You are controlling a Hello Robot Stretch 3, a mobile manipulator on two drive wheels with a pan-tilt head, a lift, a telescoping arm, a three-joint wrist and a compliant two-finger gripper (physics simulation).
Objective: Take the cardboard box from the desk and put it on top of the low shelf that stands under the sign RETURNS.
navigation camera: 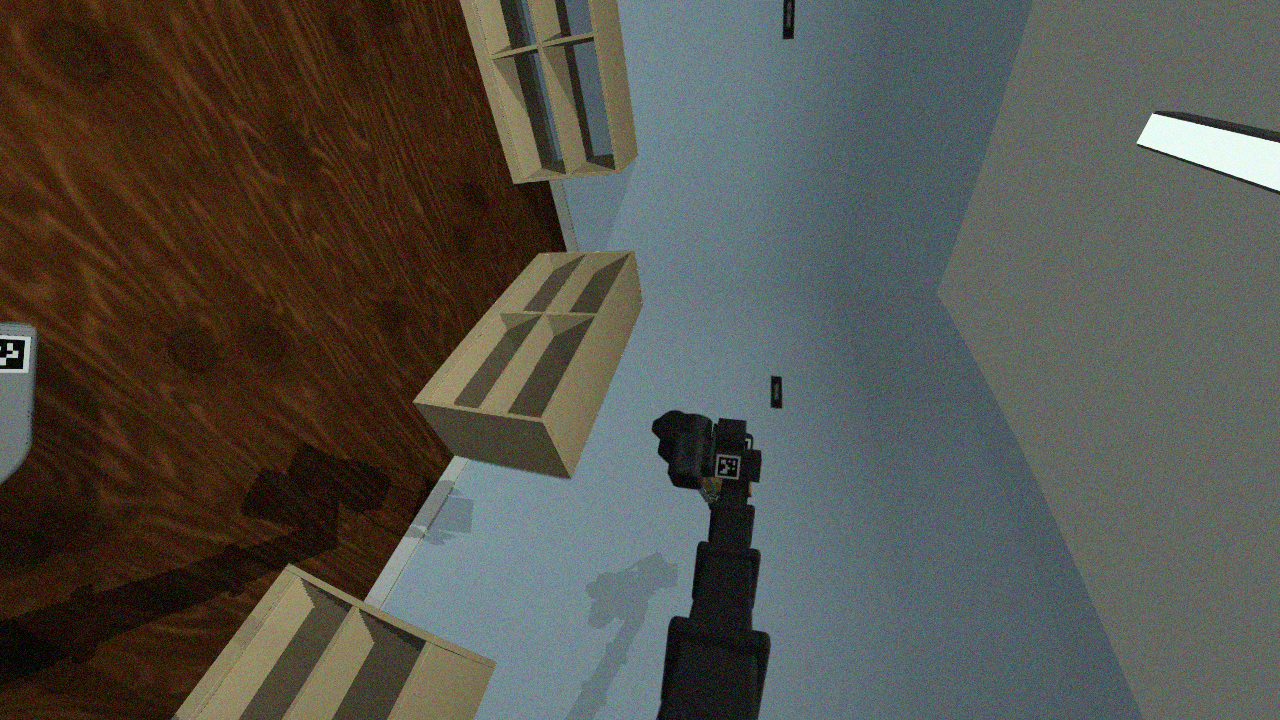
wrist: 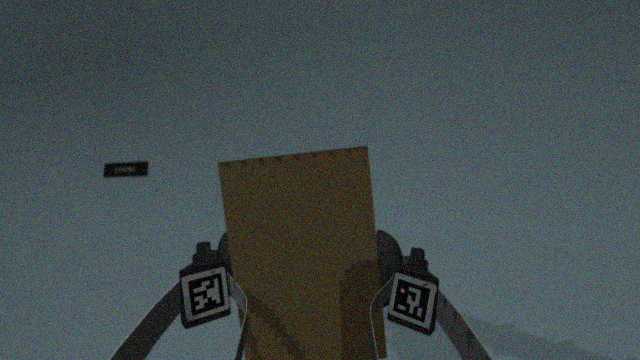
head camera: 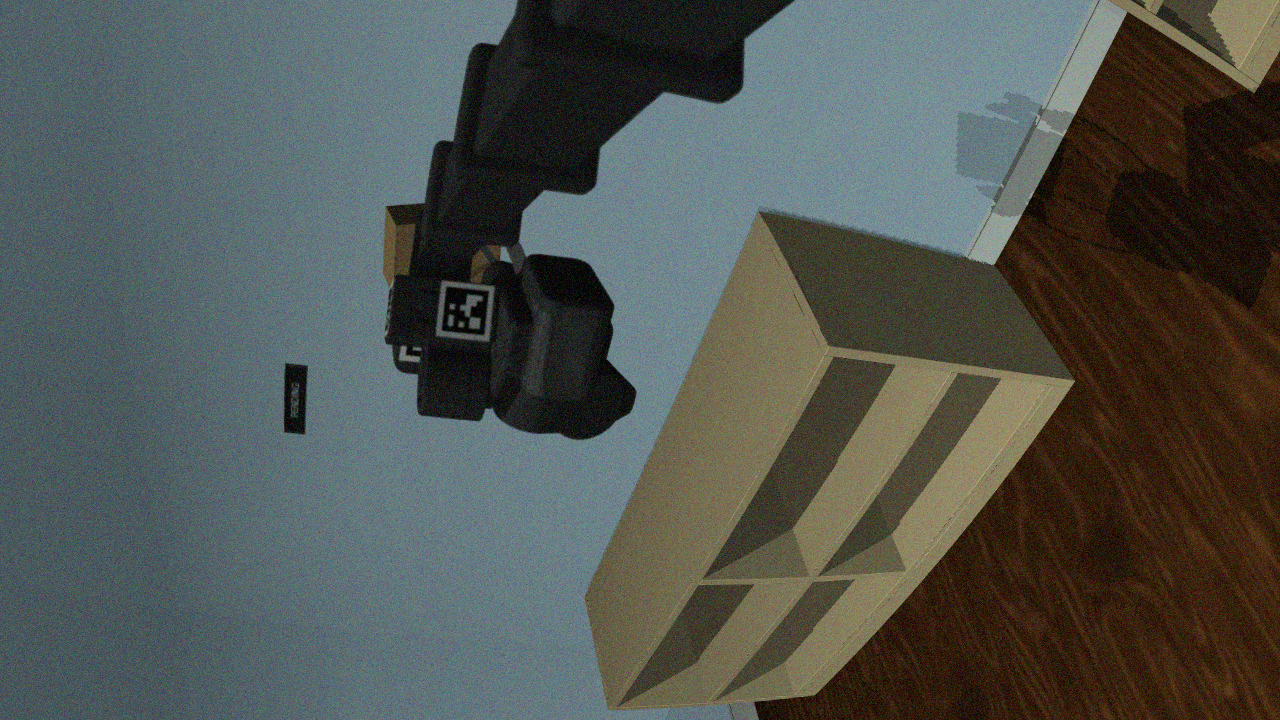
Labels:
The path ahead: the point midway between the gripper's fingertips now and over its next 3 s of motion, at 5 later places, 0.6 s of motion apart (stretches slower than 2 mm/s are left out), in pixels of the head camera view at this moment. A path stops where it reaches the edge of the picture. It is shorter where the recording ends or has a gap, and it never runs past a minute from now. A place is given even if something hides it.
My gripper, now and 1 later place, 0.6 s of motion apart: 446,232; 602,209

